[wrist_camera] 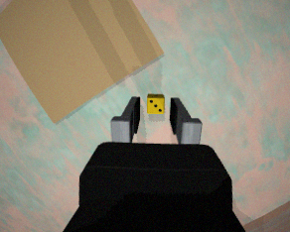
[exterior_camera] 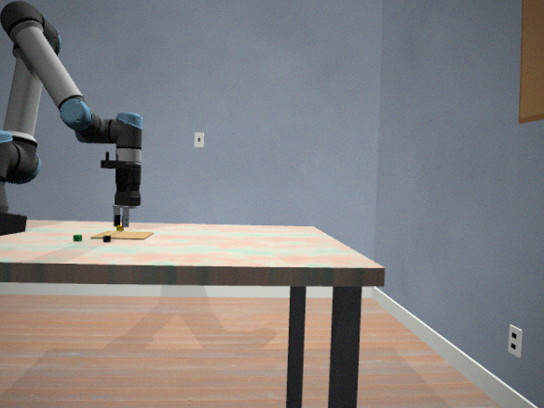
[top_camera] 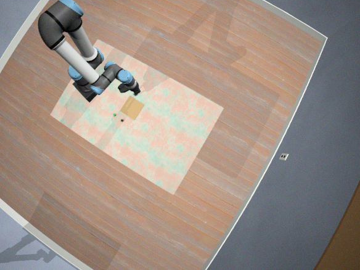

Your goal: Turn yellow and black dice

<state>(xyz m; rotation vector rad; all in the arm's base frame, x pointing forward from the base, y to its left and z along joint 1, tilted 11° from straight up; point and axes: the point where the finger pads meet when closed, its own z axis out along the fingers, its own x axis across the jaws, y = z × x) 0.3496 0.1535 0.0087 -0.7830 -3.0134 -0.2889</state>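
Right now my hand is 20 mm above the yellow die. From my hand the other things lie so: black die 230 mm to the right, 40 mm ahead, 20 mm below; tan mat 110 mm to the right, 40 mm ahead, 30 mm below; green die 230 mm to the right, 40 mm behind, 20 mm below.
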